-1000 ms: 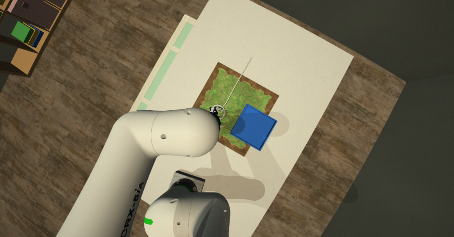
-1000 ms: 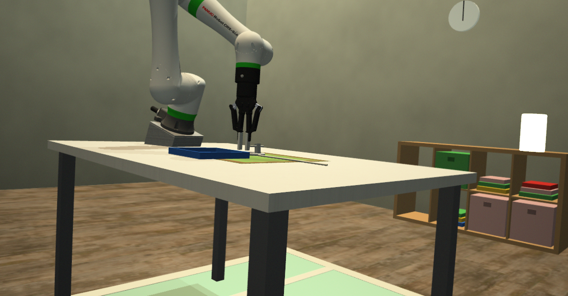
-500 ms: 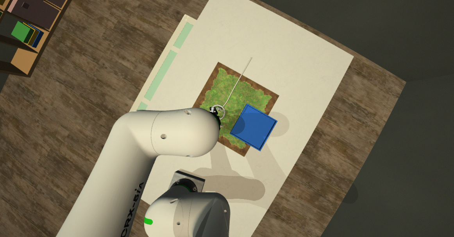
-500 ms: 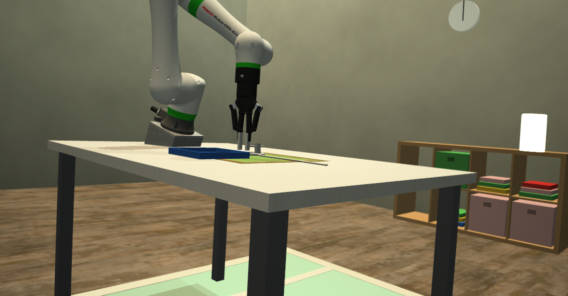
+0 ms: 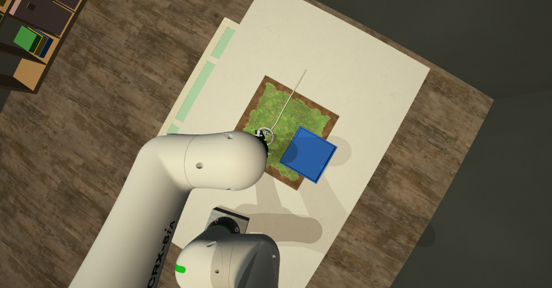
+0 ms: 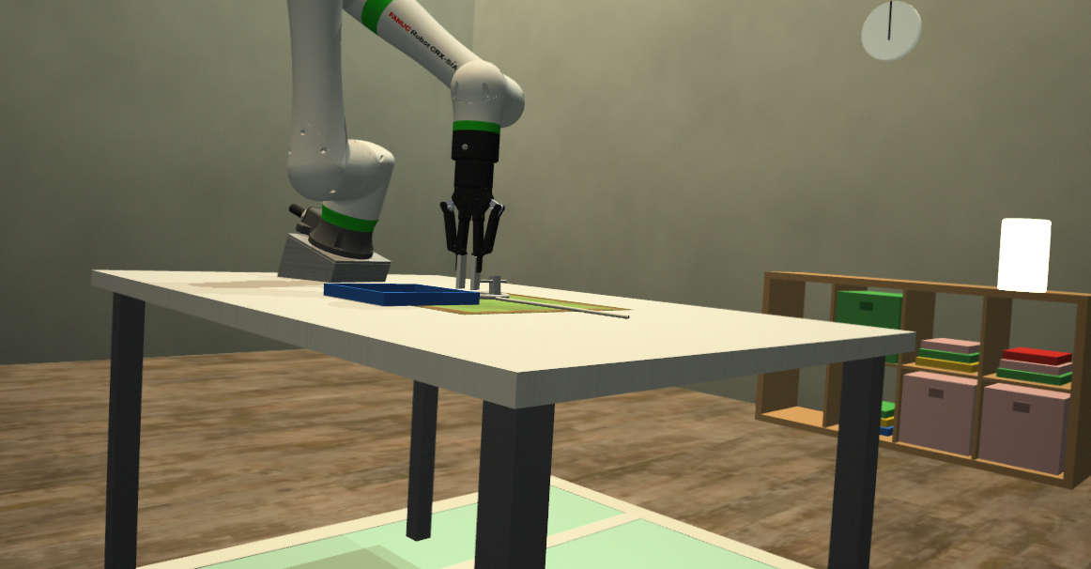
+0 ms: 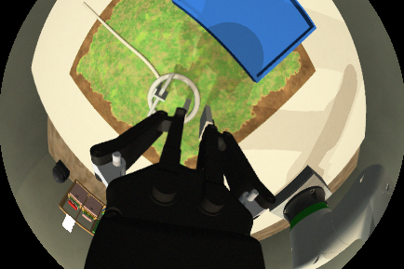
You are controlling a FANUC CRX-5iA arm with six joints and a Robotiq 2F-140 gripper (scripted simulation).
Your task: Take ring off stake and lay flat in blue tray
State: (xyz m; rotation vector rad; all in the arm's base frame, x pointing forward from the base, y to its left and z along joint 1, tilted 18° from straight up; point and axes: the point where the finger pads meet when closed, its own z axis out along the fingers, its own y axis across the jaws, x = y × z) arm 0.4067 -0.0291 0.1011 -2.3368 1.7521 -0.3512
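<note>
My hand is 40 mm short of the ring, 10 mm to the right of it and 40 mm above it. From my hand the other things lie so: blue tray 30 mm ahead, 210 mm to the right, 40 mm below; short grey stake 60 mm ahead, 10 mm to the left, 20 mm below; grass mat 80 mm ahead, 50 mm to the right, 60 mm below.
</note>
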